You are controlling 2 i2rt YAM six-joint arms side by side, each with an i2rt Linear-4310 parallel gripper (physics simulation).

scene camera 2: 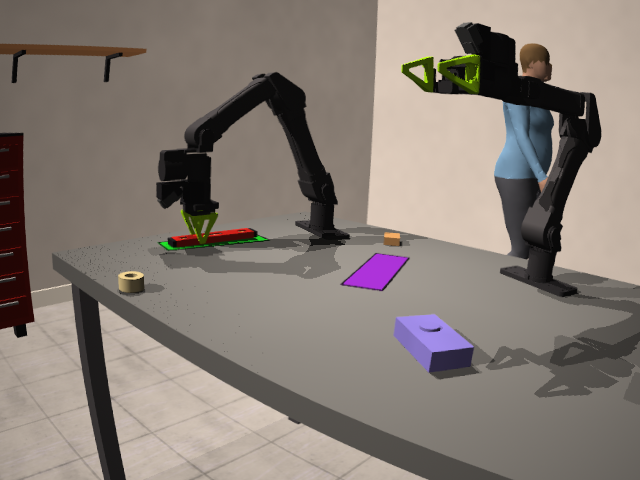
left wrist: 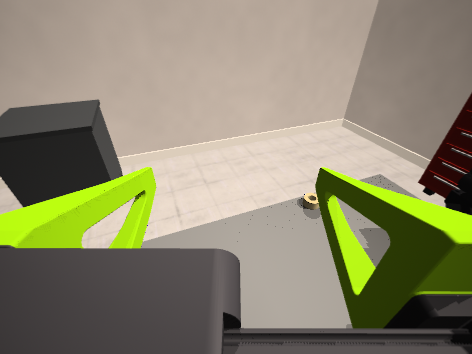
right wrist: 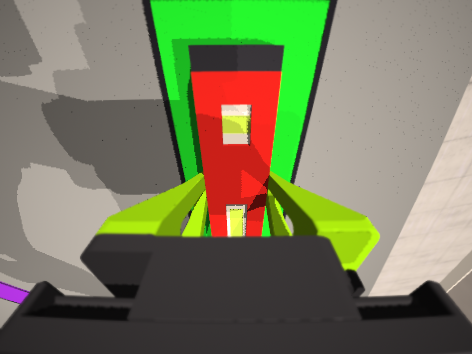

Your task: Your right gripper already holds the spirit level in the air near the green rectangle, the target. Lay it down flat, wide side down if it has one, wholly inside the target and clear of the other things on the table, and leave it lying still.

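The red spirit level (scene camera 2: 232, 236) (right wrist: 235, 165) has black ends and pale vials. It is level and lengthwise over the green target (scene camera 2: 175, 247) (right wrist: 200, 20), very low; whether its underside touches cannot be told. In the right wrist view green shows past its far end and along both sides; its near end is hidden by the gripper body. My right gripper (scene camera 2: 202, 241) (right wrist: 236, 177) points down, shut on the level near its middle. My left gripper (scene camera 2: 421, 66) (left wrist: 235, 176) is open and empty, high above the table at the right of the scene view.
A tan ring (scene camera 2: 131, 285) (left wrist: 310, 205) stands near the table's left edge. A purple rectangle (scene camera 2: 376, 271) (right wrist: 12, 292) lies mid-table. An orange block (scene camera 2: 391, 239) is behind it, and a violet box (scene camera 2: 450, 358) with a round knob is in front. A person (scene camera 2: 526, 139) stands beyond the table.
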